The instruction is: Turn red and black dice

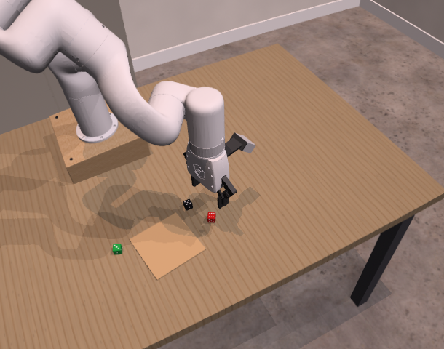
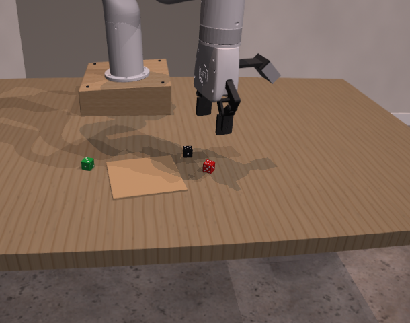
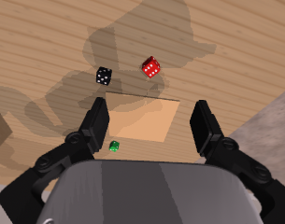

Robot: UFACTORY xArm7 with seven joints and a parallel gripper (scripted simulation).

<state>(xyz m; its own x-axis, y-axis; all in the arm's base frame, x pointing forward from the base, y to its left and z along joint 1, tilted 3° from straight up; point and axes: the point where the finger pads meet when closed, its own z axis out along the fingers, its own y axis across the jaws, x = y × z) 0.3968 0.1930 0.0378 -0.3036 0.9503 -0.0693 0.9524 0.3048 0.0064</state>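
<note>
Now: hand 10 cm above the red die. The rest, counted from my hand: tan mat (2 cm ahead, 13 cm to the right, 11 cm below); then green die (2 cm behind, 25 cm to the right, 10 cm below); then black die (7 cm behind, 4 cm to the right, 10 cm below).
</note>
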